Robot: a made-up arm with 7 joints.
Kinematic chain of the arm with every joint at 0, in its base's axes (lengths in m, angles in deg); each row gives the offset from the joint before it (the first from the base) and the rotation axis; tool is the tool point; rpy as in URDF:
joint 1: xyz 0.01 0 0.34 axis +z
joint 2: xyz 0.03 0 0.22 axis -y
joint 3: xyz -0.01 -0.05 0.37 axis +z
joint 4: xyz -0.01 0 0.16 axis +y
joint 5: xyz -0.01 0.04 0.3 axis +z
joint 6: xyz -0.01 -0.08 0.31 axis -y
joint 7: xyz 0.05 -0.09 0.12 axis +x
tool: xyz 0.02 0 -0.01 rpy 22.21 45.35 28.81
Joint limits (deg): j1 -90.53..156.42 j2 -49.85..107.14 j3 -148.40..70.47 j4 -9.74..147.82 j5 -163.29..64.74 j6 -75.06..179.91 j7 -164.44..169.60
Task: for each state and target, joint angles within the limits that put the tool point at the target. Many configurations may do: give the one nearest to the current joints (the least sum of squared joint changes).
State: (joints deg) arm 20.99 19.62 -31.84 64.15 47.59 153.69 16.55
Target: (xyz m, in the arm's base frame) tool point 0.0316 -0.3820 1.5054
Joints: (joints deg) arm 16.41 23.19 -25.90 45.71 40.78 147.84 16.77
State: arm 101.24 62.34 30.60 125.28 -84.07 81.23 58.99
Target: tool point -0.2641 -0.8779 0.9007
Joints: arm 107.95 89.97 47.66 84.39 -83.19 81.11 59.04
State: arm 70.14 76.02 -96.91 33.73 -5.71 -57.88 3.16
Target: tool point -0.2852 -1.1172 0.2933
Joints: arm 64.19 94.14 -98.53 12.53 -10.33 -25.42 2.77
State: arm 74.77 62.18 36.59 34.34 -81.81 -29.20 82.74
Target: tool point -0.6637 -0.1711 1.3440
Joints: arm 45.78 61.16 55.86 67.81 -79.29 -28.56 82.64
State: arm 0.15 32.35 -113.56 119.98 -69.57 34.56 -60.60
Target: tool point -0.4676 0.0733 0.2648
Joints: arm -42.92 36.99 -148.40 143.09 -52.67 21.35 -60.32
